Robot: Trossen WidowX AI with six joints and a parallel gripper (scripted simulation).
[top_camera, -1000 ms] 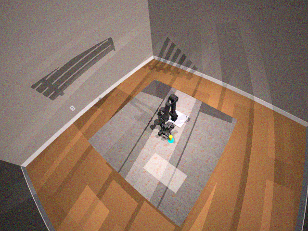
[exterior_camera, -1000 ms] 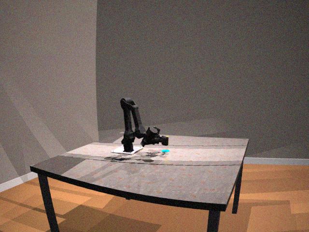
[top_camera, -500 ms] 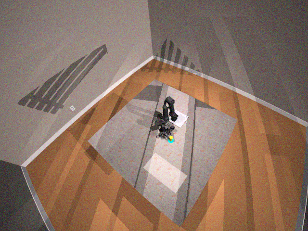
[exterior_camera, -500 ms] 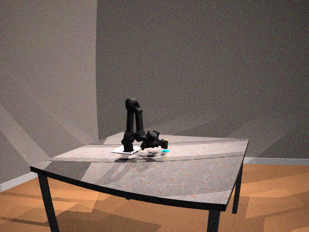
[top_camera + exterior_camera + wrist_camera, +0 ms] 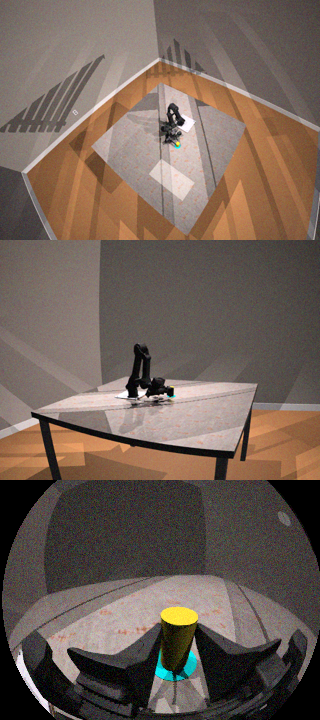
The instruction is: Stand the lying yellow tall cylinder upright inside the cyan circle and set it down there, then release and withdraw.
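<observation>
Now: gripper tip 2 cm above the yellow tall cylinder. From my gripper tip the other things lie so: cyan circle 6 cm below.
</observation>
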